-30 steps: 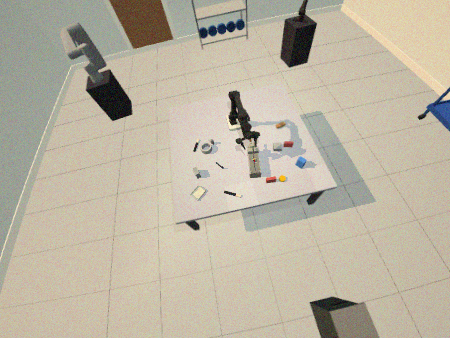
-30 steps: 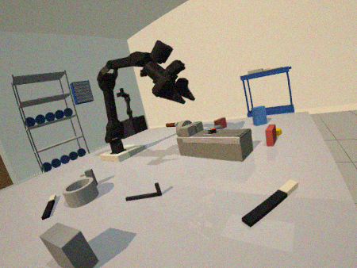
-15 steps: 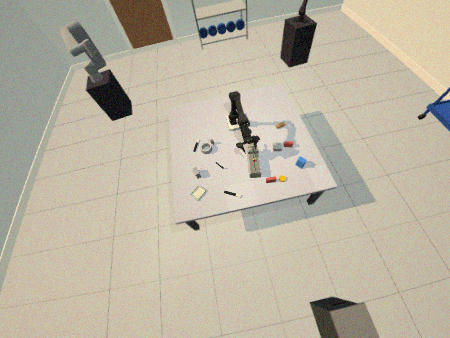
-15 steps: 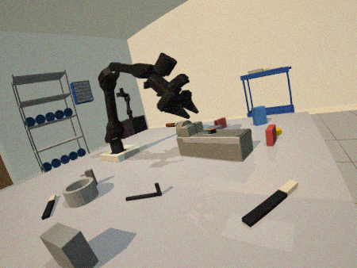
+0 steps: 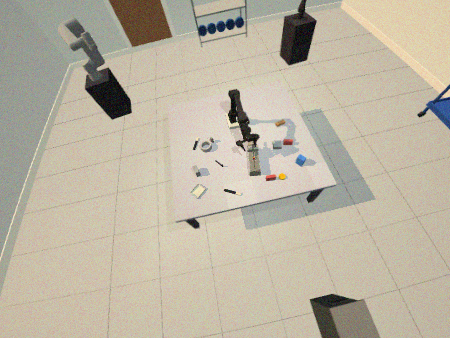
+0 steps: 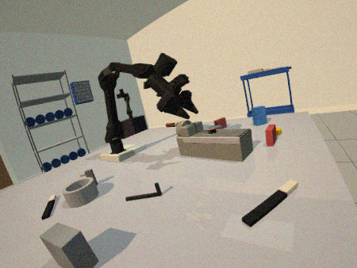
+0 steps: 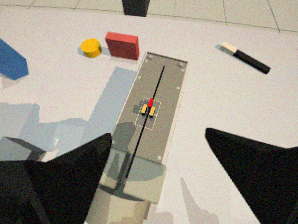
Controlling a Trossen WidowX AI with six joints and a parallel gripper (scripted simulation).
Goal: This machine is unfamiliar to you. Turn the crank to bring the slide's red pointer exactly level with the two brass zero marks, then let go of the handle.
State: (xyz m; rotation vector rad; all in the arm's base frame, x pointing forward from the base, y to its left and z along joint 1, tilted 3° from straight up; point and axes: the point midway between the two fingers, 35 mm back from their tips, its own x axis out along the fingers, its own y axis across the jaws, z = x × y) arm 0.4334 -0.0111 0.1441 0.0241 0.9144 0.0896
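The brown crank handle lies 13 cm behind my gripper tip, 5 cm to the left of it and 3 cm below it. The rest, counted from my gripper tip: yellow disc (26 cm ahead, 17 cm to the left, 14 cm below); then red pointer (6 cm ahead, 1 cm to the left, 6 cm below); then black l-shaped piece (4 cm behind, 26 cm to the right, 13 cm below).
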